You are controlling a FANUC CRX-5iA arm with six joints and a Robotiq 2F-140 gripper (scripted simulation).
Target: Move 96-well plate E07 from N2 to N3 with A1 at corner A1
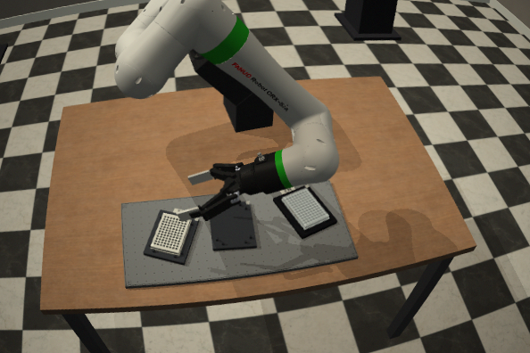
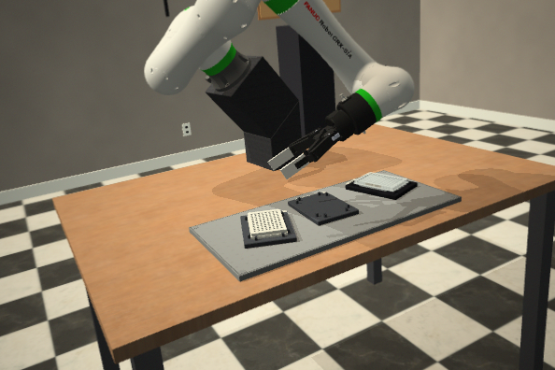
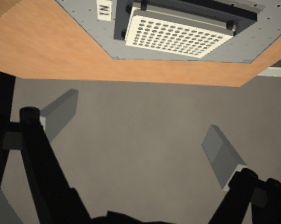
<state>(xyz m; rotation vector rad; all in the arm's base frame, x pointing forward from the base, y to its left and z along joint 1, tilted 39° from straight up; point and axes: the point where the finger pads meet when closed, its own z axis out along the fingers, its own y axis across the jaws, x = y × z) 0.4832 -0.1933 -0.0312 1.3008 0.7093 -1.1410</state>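
Right now the plate is 33 cm to the left of my hand and 12 cm below it. From my hand the other things lie so: landing nest N3: 1 cm ahead, 11 cm to the left, 14 cm below; N3 label: 9 cm behind, 12 cm to the left, 14 cm below; N2 label: 10 cm behind, 30 cm to the left, 14 cm below.
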